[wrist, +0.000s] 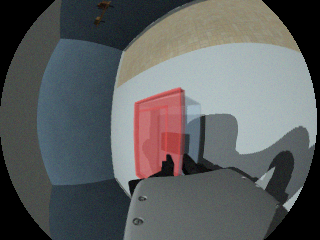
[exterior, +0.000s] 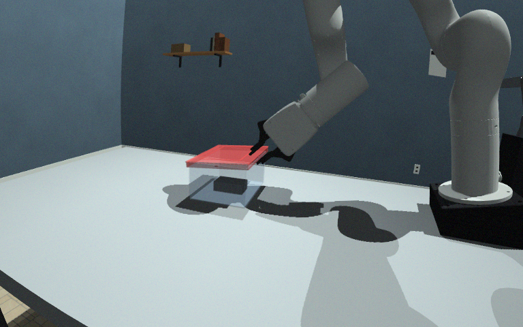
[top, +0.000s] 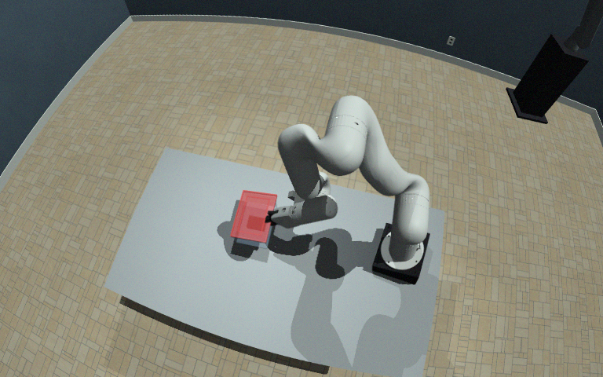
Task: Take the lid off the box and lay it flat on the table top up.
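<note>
Right now my hand is 80 mm short of the red lid, 20 mm to the left of it and 10 mm above it. From my hand the other things lie so: box (80 mm ahead, 70 mm below, 20 mm to the right).
</note>
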